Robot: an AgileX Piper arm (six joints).
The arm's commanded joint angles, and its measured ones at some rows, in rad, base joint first. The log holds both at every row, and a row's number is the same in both.
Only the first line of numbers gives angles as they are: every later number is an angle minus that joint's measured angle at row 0.
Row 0, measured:
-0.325, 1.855, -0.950, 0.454, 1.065, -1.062
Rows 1 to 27, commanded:
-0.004, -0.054, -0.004, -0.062, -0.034, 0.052
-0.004, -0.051, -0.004, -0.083, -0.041, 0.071
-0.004, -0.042, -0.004, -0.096, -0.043, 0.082
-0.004, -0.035, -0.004, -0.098, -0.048, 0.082
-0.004, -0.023, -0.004, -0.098, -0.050, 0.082
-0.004, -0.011, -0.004, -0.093, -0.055, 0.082
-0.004, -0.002, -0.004, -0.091, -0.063, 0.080
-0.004, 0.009, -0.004, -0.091, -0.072, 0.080
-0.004, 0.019, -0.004, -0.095, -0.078, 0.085
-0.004, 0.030, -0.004, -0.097, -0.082, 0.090
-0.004, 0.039, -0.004, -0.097, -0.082, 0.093
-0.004, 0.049, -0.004, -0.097, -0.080, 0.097
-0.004, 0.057, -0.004, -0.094, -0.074, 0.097
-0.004, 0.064, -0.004, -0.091, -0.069, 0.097
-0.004, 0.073, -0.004, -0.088, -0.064, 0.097
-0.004, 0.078, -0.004, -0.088, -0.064, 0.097
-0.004, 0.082, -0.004, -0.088, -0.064, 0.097
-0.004, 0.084, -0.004, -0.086, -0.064, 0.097
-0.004, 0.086, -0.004, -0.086, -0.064, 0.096
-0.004, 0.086, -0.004, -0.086, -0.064, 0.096
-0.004, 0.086, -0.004, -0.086, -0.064, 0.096
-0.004, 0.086, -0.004, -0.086, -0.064, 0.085
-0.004, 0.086, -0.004, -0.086, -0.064, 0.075
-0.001, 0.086, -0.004, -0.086, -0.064, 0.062
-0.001, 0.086, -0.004, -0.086, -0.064, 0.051
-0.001, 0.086, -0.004, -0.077, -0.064, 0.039
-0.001, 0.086, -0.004, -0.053, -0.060, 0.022
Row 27, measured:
0.000, 0.083, -0.004, -0.084, -0.056, 0.077
